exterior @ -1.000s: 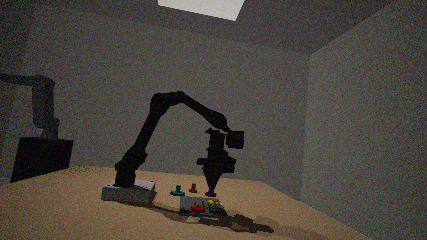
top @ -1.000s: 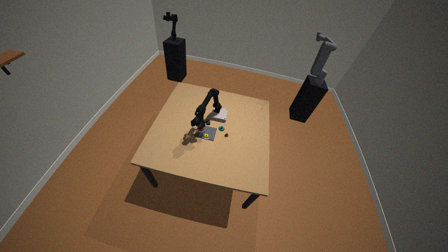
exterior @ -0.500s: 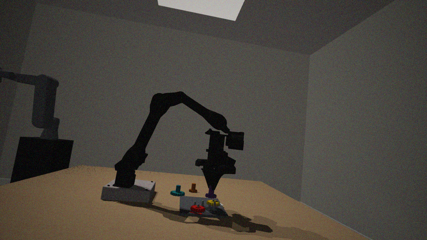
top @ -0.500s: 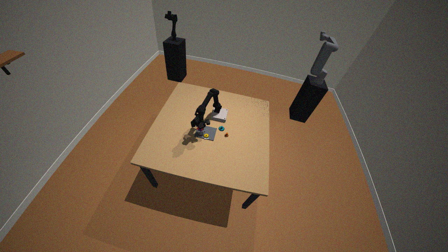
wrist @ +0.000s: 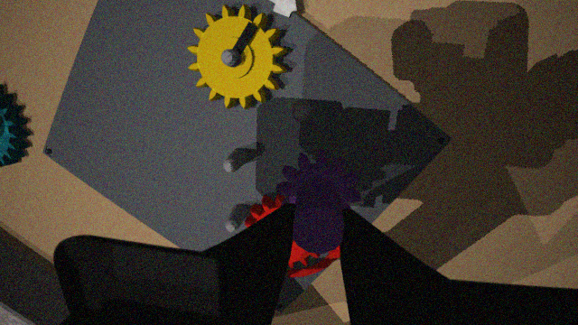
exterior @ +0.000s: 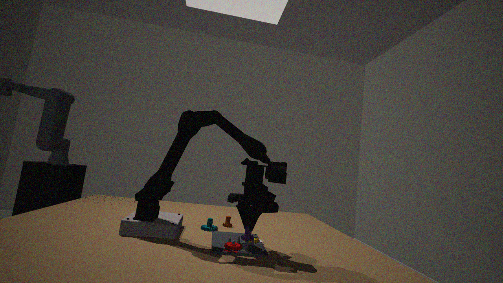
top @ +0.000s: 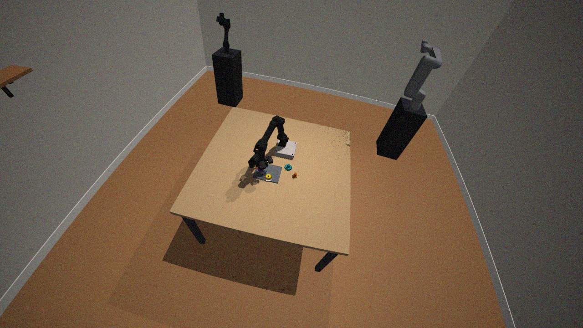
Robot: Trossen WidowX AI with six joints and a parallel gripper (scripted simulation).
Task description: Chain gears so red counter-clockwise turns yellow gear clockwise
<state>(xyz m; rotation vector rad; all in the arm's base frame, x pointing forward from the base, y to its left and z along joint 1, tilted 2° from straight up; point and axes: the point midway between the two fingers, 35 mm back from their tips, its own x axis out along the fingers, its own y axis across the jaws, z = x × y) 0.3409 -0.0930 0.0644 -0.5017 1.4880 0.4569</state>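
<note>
Right now the red gear is 4 cm behind my gripper tip, 1 cm to the right of it and 5 cm below it. Round my gripper tip: grey board 3 cm behind, 6 cm to the left, 5 cm below; yellow gear 2 cm ahead, 8 cm to the left, 5 cm below; purple gear 1 cm below.
</note>
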